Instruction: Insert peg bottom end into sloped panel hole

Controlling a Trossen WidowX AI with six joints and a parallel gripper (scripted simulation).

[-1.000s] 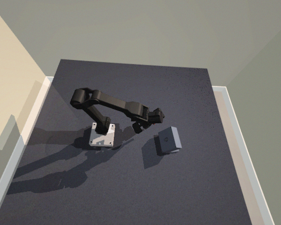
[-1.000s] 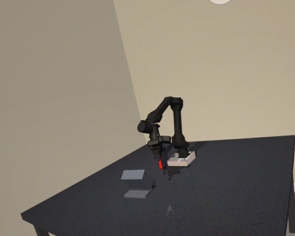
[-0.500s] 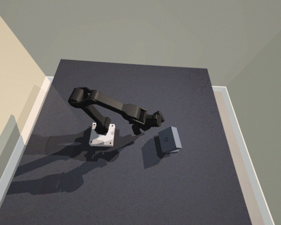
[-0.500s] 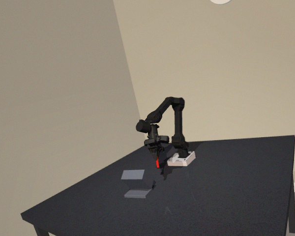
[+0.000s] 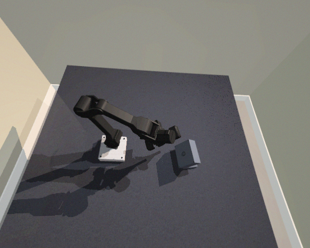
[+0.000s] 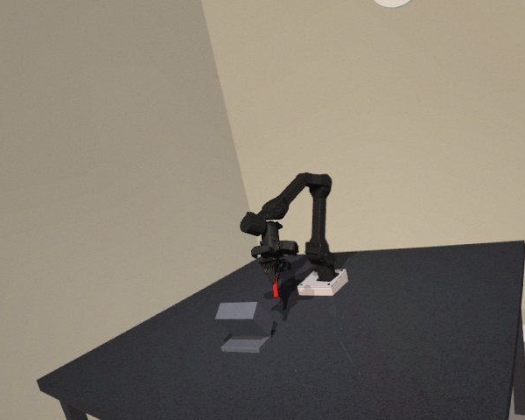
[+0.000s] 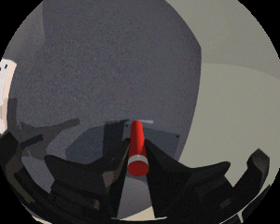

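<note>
Right now my gripper tip is 120 mm short of the sloped panel, 40 mm to the left of it and 70 mm above it. Also, from my gripper tip: red peg 10 mm behind, 10 mm above; then low grey foot 140 mm ahead, 30 mm to the right, 130 mm below.
</note>
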